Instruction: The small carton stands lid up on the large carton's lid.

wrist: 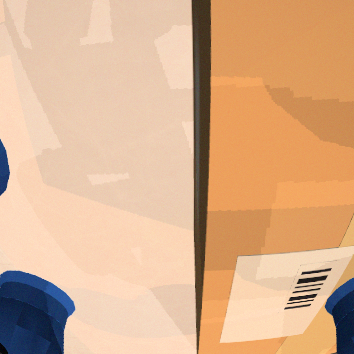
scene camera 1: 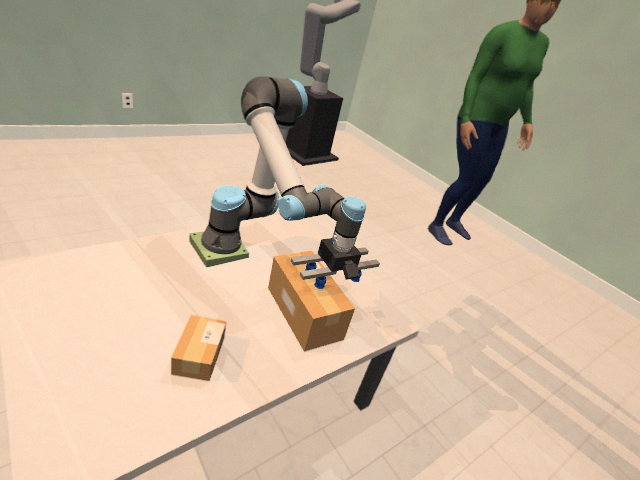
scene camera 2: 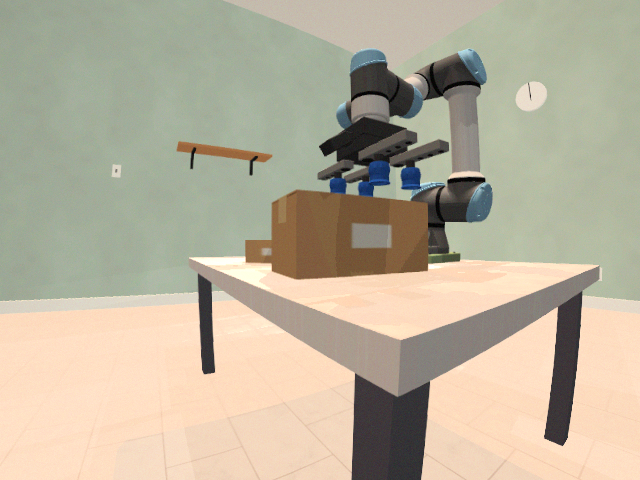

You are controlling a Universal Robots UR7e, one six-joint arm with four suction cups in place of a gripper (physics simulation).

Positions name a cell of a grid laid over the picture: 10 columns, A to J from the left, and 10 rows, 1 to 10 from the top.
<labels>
A large carton (scene camera 1: E7): 120 cm from the lens. A small carton (scene camera 1: D8): 117 cm from the lens.
</labels>
